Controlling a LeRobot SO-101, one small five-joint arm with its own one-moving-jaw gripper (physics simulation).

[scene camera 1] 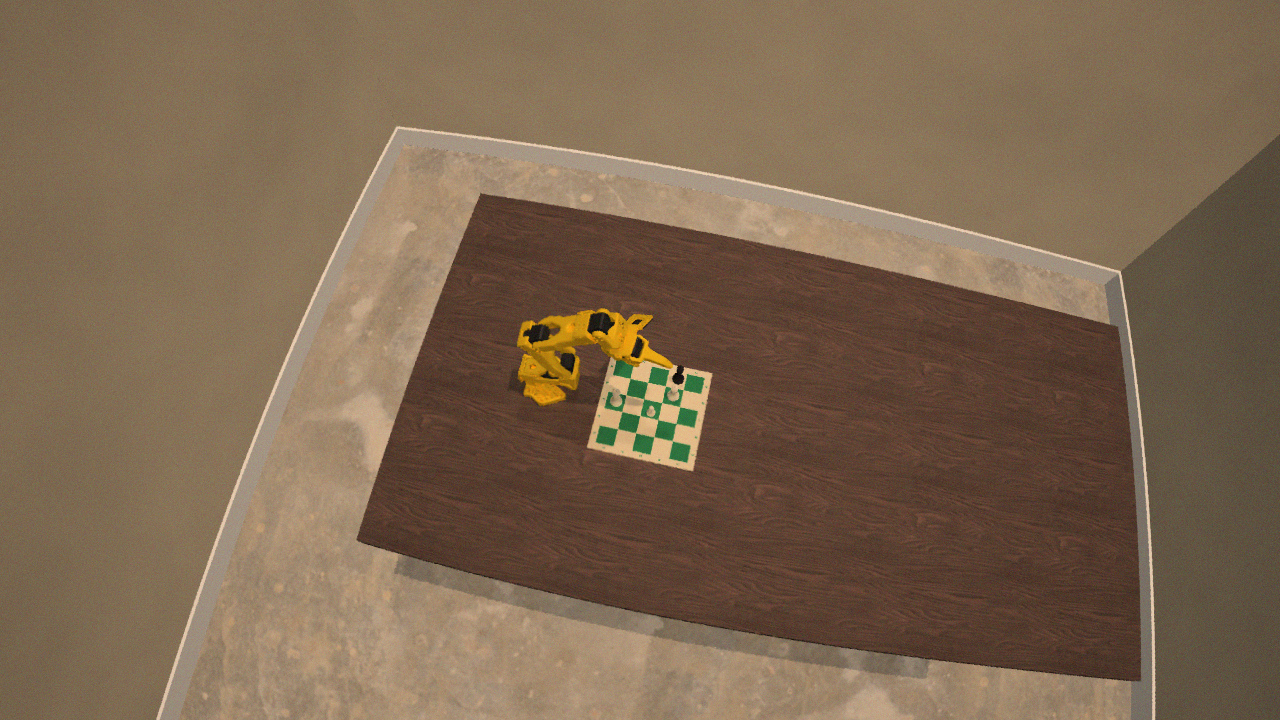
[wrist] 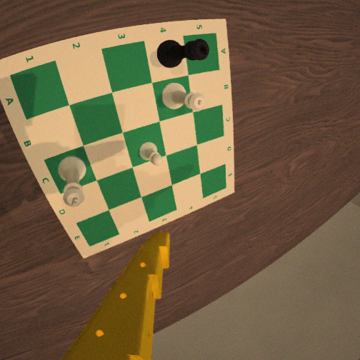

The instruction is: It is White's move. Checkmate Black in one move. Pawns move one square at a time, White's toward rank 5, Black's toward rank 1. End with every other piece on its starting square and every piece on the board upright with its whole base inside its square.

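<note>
The chessboard lies flat. The black king stands upright on A4. The white queen stands upright beside it on B4. The white pawn stands upright on C3. The white king stands upright on C1. My gripper is open and empty, raised above the A side of the board. In the scene view one jaw tip shows next to the black king's top. In the wrist view one notched jaw shows, and the other is out of the picture.
The dark wooden table extends around the board on all sides. The arm's base stands on the table, left of the board in the scene view. Pale floor lies beyond the table's edge.
</note>
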